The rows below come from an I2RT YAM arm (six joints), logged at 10 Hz.
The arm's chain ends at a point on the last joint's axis. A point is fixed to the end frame.
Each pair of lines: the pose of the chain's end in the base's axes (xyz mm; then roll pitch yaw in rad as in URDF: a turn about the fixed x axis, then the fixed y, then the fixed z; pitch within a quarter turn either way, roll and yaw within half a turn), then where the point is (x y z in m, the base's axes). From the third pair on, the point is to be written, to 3 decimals.
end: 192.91 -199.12 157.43 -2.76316 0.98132 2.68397
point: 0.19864 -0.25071 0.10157
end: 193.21 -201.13 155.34 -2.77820 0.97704 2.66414
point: 0.19857 -0.25223 0.09900
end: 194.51 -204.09 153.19 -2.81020 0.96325 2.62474
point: 0.199 -0.254 0.096
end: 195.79 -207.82 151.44 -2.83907 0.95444 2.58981
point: 0.200 -0.257 0.093
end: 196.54 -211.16 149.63 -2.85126 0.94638 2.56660
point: 0.200 -0.259 0.091
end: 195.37 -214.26 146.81 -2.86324 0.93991 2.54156
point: 0.198 -0.262 0.087
